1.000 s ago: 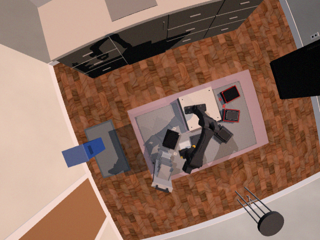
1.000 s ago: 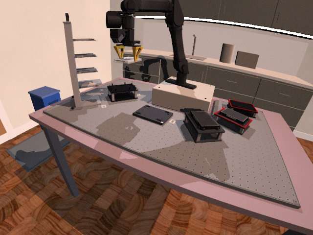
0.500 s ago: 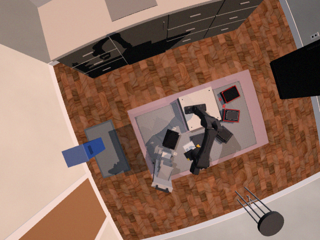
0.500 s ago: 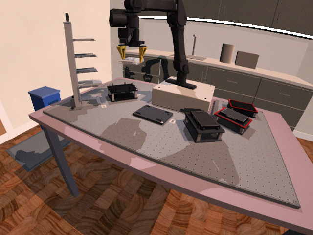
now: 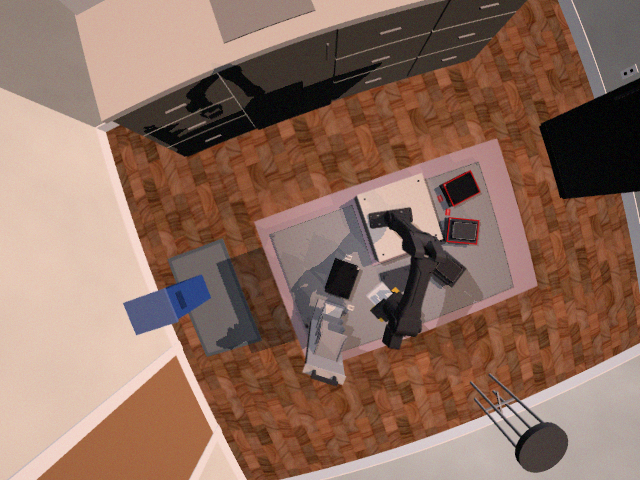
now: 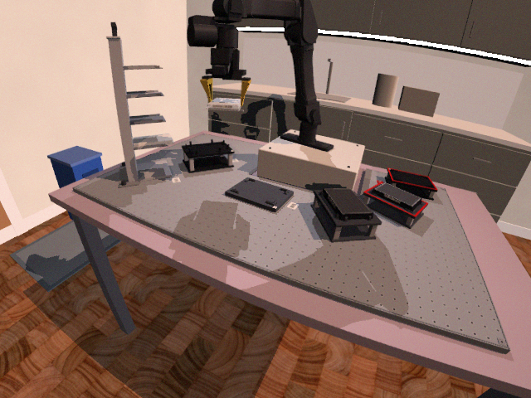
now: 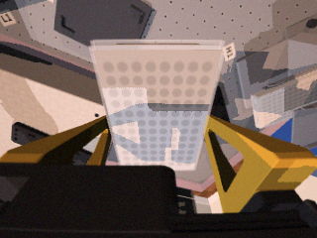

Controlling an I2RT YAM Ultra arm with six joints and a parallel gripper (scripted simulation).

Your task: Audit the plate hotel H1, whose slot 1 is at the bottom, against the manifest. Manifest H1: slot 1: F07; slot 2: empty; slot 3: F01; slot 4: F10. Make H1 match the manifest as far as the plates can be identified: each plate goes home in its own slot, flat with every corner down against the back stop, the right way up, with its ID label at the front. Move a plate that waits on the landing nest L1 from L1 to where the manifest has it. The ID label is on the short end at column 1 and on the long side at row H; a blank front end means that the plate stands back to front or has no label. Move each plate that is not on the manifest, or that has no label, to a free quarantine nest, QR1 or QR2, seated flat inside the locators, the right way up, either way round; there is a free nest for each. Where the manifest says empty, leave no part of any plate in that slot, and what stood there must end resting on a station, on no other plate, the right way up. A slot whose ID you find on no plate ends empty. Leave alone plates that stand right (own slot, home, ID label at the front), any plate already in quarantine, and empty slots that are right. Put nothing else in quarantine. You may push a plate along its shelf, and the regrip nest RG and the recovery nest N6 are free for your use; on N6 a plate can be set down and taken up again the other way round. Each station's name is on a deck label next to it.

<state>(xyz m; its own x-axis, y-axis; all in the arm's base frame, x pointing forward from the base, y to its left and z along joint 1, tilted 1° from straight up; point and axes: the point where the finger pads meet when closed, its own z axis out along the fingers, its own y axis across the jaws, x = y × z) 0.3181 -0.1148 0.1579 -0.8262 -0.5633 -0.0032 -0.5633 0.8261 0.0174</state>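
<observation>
The N6 label lies 10 mm behind my hand, 240 mm to the left of it and 240 mm below it. From my hand the other things lie so: L1 deck label (110 mm behind, 300 mm to the left, 240 mm below); H1 deck label (100 mm ahead, 120 mm to the right, 240 mm below); tag reading 4 (190 mm ahead, 210 mm to the right, 100 mm above).
</observation>
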